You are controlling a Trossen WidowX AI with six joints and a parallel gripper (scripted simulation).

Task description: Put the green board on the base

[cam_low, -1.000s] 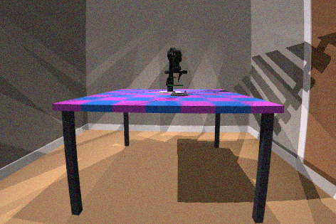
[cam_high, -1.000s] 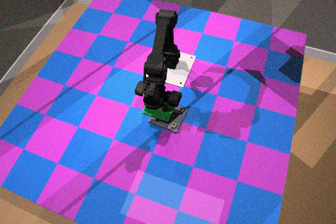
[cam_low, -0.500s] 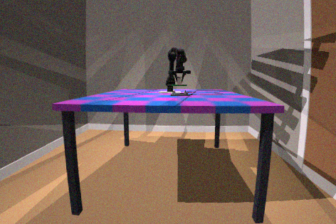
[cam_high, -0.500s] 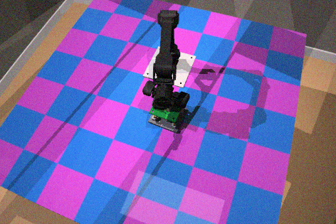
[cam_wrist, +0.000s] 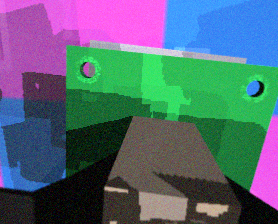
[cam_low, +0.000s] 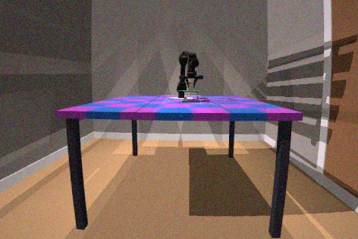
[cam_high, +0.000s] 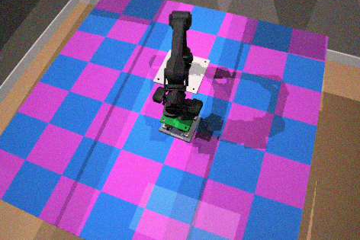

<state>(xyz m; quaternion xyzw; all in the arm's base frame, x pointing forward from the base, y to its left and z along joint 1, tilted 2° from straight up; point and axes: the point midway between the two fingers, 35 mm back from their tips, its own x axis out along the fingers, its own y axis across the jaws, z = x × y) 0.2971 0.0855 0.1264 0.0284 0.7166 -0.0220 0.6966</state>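
Right now my gripper tip is 10 cm above the grey base. Round my gripper tip: green board (1 cm below).
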